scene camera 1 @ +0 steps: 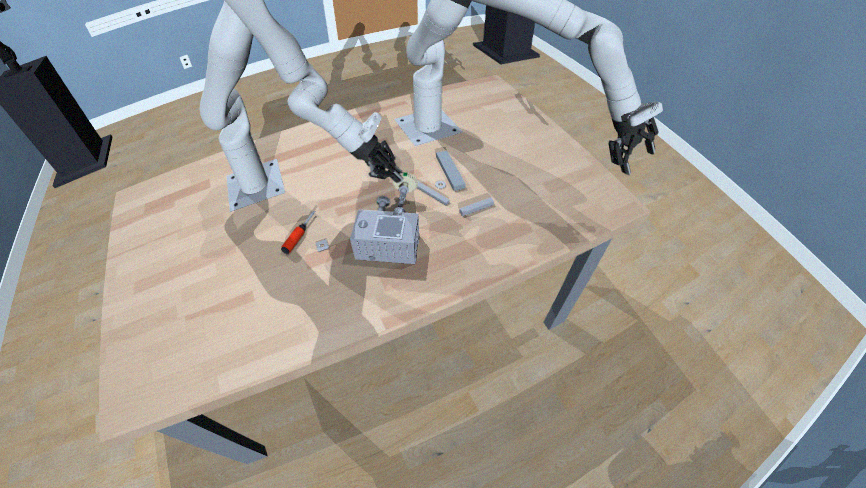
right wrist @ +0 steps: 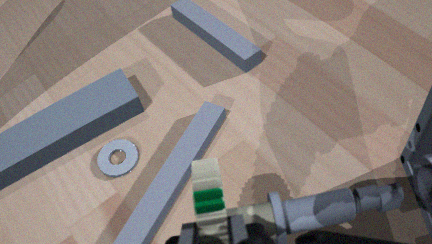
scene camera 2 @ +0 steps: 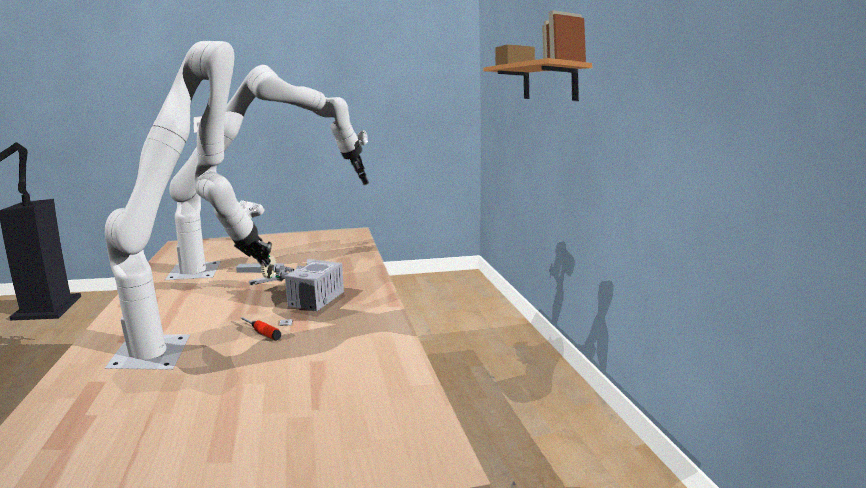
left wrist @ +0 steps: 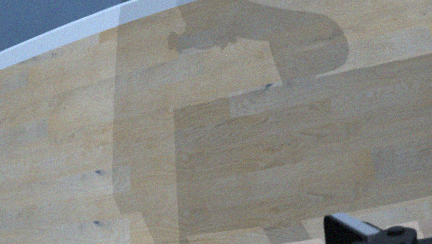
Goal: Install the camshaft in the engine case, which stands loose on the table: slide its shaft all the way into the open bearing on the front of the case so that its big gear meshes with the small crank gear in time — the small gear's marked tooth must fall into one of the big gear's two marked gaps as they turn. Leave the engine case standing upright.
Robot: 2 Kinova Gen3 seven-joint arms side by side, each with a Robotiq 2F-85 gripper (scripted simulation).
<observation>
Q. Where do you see an engine case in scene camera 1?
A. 383, 236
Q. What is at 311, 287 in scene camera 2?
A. An engine case.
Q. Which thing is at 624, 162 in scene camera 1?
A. The left gripper.
</observation>
